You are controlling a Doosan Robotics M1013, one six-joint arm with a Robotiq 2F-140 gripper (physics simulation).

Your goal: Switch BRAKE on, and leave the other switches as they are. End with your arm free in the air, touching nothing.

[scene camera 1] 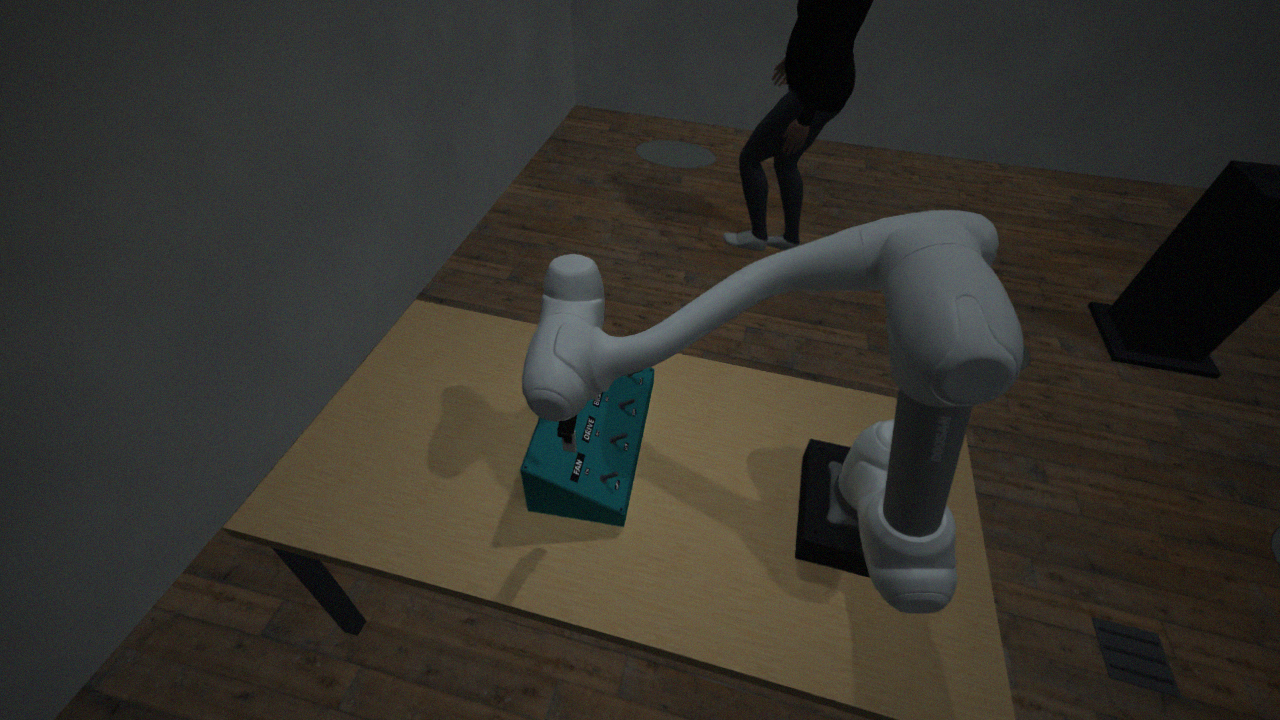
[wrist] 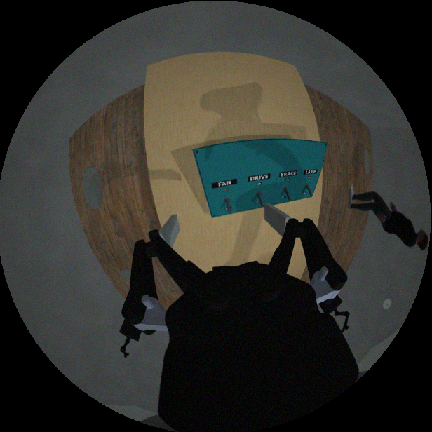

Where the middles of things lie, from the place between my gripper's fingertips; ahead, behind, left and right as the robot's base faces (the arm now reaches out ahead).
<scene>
My hand is 27 cm above the teal switch panel (scene camera 1: pixel 557 482), 21 cm to the left of it and 5 cm short of it.
</scene>
